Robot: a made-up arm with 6 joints. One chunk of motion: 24 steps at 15 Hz.
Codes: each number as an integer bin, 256 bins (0 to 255) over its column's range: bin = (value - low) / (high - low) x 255, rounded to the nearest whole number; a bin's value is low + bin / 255 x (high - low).
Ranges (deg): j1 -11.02..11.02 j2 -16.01..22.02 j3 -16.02..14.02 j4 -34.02..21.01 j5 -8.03..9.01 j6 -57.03..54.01
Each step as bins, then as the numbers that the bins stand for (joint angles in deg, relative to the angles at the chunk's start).
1 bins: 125 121 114 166 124 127
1 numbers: -0.22 2.04 -2.59 1.80 0.26 -1.73
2 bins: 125 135 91 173 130 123
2 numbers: -0.22 4.12 -5.30 3.31 0.66 -3.47
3 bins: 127 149 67 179 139 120
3 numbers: -0.04 6.21 -8.13 4.61 1.26 -4.78
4 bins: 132 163 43 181 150 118
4 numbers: 0.39 8.30 -10.95 5.04 1.99 -5.65
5 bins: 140 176 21 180 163 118
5 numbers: 1.08 10.24 -13.55 4.82 2.86 -5.65
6 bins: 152 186 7 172 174 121
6 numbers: 2.12 11.73 -15.20 3.10 3.60 -4.34
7 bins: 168 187 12 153 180 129
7 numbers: 3.50 11.88 -14.61 -1.00 4.00 -0.86
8 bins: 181 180 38 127 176 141
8 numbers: 4.62 10.83 -11.54 -6.61 3.73 4.37
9 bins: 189 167 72 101 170 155
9 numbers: 5.32 8.90 -7.54 -12.22 3.33 10.46
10 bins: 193 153 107 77 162 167
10 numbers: 5.66 6.81 -3.41 -17.40 2.80 15.69
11 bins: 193 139 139 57 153 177
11 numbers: 5.66 4.72 0.35 -21.72 2.19 20.04
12 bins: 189 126 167 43 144 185
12 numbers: 5.32 2.78 3.65 -24.74 1.59 23.53
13 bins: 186 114 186 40 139 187
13 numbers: 5.06 0.99 5.89 -25.39 1.26 24.40
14 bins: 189 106 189 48 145 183
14 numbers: 5.32 -0.20 6.24 -23.66 1.66 22.66
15 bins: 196 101 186 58 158 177
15 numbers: 5.92 -0.95 5.89 -21.50 2.53 20.04
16 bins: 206 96 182 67 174 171
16 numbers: 6.78 -1.69 5.42 -19.56 3.60 17.43
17 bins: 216 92 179 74 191 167
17 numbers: 7.65 -2.29 5.07 -18.05 4.73 15.69
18 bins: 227 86 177 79 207 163
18 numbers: 8.60 -3.18 4.83 -16.97 5.80 13.95
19 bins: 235 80 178 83 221 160
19 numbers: 9.29 -4.08 4.95 -16.11 6.74 12.64
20 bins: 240 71 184 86 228 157
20 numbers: 9.72 -5.42 5.66 -15.46 7.21 11.34
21 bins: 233 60 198 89 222 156
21 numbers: 9.12 -7.06 7.31 -14.81 6.80 10.90
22 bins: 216 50 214 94 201 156
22 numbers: 7.65 -8.55 9.19 -13.73 5.40 10.90
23 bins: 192 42 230 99 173 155
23 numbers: 5.57 -9.75 11.07 -12.66 3.53 10.46
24 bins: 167 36 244 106 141 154
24 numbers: 3.41 -10.64 12.72 -11.14 1.39 10.03
